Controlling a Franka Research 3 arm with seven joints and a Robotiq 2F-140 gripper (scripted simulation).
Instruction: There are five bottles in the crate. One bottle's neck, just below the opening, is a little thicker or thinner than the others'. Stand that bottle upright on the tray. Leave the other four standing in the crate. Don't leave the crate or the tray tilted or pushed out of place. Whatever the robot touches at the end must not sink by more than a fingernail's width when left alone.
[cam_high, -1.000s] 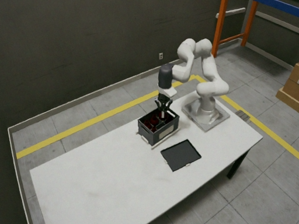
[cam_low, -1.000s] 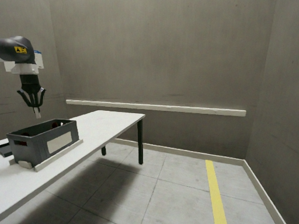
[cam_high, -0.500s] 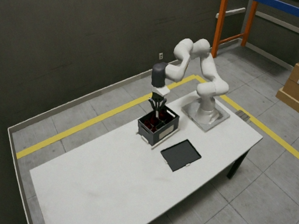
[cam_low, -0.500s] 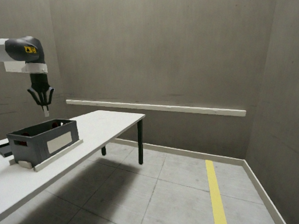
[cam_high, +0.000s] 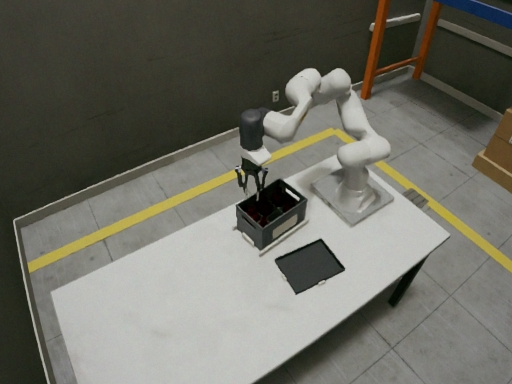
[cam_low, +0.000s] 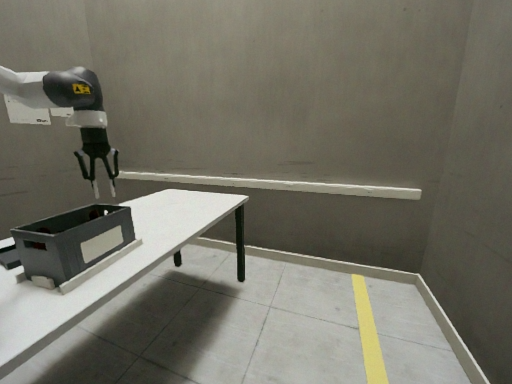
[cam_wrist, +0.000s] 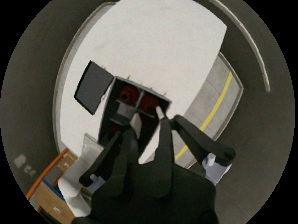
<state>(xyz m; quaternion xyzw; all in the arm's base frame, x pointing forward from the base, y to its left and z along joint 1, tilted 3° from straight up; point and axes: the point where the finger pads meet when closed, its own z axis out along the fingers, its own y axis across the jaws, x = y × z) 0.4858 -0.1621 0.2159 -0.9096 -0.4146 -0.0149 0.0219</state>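
Right now the dark grey crate is 17 cm below my hand, 9 cm behind it and 3 cm to the left of it. Also, from my hand: flat black tray: 31 cm to the left, 24 cm below, 9 cm behind.
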